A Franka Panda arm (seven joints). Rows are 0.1 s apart.
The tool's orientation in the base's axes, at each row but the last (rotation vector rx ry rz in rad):
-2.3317, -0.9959, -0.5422
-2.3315, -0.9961, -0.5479
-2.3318, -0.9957, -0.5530
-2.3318, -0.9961, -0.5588
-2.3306, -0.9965, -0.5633
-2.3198, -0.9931, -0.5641
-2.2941, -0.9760, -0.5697
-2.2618, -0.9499, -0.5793
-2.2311, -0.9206, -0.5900
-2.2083, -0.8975, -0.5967
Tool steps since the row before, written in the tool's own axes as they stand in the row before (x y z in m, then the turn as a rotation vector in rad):
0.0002, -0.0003, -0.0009, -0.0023, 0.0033, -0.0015
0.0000, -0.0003, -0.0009, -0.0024, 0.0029, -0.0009
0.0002, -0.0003, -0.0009, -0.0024, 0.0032, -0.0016
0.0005, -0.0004, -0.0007, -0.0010, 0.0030, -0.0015
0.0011, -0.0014, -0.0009, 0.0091, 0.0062, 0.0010
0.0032, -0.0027, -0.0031, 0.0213, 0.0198, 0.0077
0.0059, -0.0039, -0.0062, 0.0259, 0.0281, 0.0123
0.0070, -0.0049, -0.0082, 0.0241, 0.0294, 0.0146
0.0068, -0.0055, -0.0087, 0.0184, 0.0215, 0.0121
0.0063, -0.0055, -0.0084, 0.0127, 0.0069, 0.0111
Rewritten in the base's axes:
-0.0002, -0.0003, 0.0009, 0.0008, -0.0041, -0.0012
-0.0004, -0.0004, 0.0008, 0.0005, -0.0035, -0.0016
-0.0002, -0.0003, 0.0009, 0.0006, -0.0041, -0.0011
-0.0001, 0.0001, 0.0009, 0.0014, -0.0032, -0.0003
-0.0005, 0.0008, 0.0017, 0.0106, 0.0018, 0.0024
-0.0005, 0.0013, 0.0050, 0.0297, 0.0045, -0.0001
-0.0001, 0.0012, 0.0093, 0.0396, 0.0052, -0.0037
-0.0004, 0.0005, 0.0118, 0.0398, 0.0051, -0.0069
-0.0010, -0.0001, 0.0123, 0.0298, 0.0051, -0.0056
-0.0012, -0.0004, 0.0118, 0.0152, 0.0098, -0.0024

